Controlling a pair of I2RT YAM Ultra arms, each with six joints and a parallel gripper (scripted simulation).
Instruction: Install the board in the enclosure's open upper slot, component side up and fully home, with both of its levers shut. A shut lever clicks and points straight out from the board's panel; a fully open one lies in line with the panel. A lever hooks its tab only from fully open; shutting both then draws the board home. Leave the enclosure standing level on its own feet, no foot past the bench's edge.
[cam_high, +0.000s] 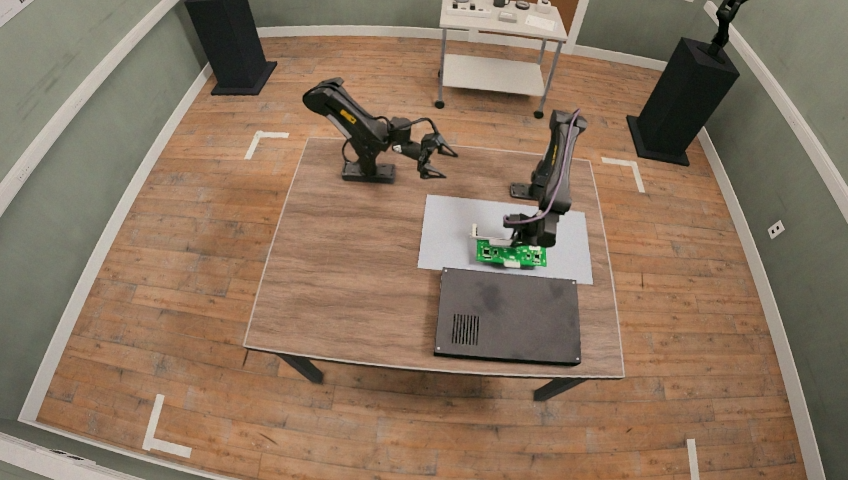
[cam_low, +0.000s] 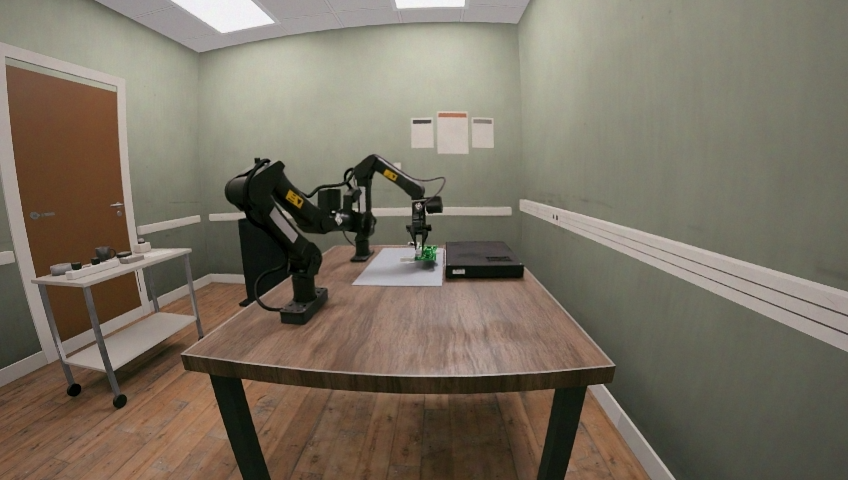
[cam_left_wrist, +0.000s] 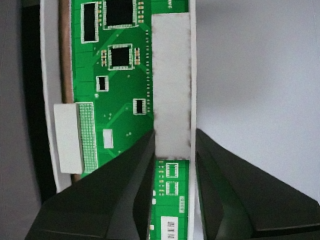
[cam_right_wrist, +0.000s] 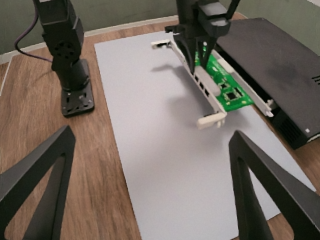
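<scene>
My left hand is 7 cm above the grey mat and 5 cm past it. Also, from my left hand: green board (1 cm below); then black enclosure (22 cm ahead, 3 cm below).
</scene>
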